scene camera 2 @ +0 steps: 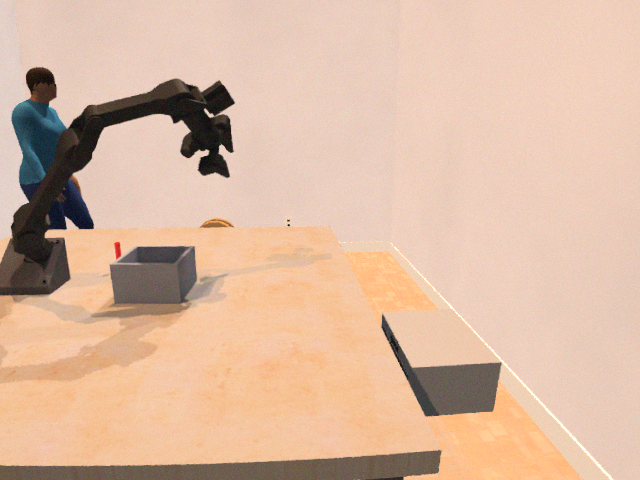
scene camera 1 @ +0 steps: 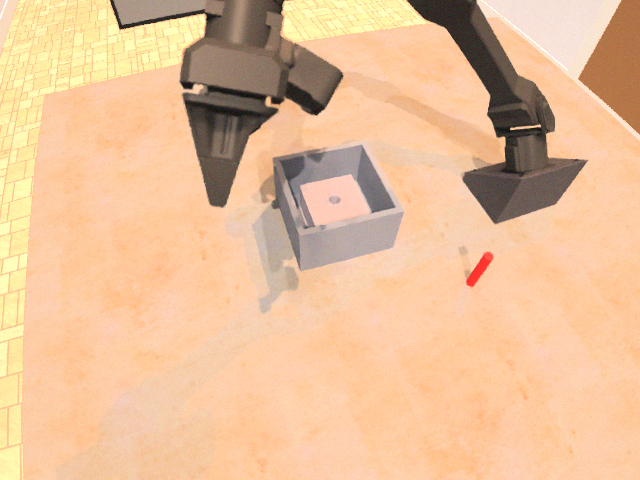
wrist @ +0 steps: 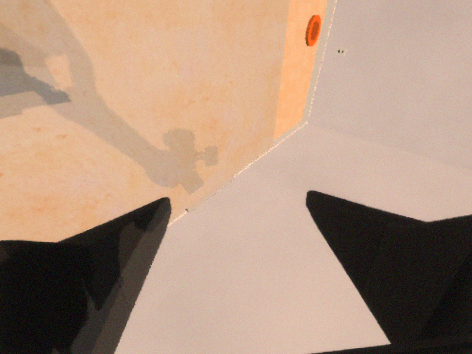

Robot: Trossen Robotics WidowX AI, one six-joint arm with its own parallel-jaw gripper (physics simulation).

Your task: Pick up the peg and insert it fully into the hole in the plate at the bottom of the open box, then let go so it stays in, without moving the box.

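Places are measured from the arm's base along level axes (x ahead, y left, z up), in centimetres.
Where they show: gripper, fingertip midpoint: [scene camera 2: 230,164] [scene camera 1: 218,200] [wrist: 239,200]; arm's base at its link origin: [scene camera 2: 39,251] [scene camera 1: 528,169].
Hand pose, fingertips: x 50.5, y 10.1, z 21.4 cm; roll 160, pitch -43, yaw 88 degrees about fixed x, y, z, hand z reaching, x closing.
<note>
Each offset is from my fingertips to the top centre of the thing. "spot": to the spot under its first point. Level surfaces: height alone.
The red peg @[dx -34.4, dy +2.2, dz -22.5 cm] [scene camera 1: 479,269] [scene camera 2: 117,250] stands upright on the table, beside the box and near the arm's base; its lower end is hidden behind the box in scene camera 2. The grey open box @[dx -17.4, dy -16.2, dz -20.7 cm] [scene camera 1: 351,242] [scene camera 2: 144,284] stands on the table. A pale pink plate @[dx -17.4, dy -16.2, dz -24.4 cm] [scene camera 1: 316,201] lies at its bottom, with a round hole @[spot: dx -17.8, dy -16.9, dz -25.6 cm] [scene camera 1: 334,199] near its middle. My gripper [scene camera 1: 218,198] [scene camera 2: 230,164] [wrist: 239,200] is open and empty, high above the table and off to the side of the box away from the arm's base. Peg and box do not show in the wrist view.
The arm's base [scene camera 1: 522,193] [scene camera 2: 18,273] stands on the table @[dz -30.5 cm] [scene camera 1: 206,372] [scene camera 2: 258,387] near the peg. The arm arches high over the box side. A grey block [scene camera 2: 454,387] is beyond the table edge. A person [scene camera 2: 38,134] stands behind the table.
</note>
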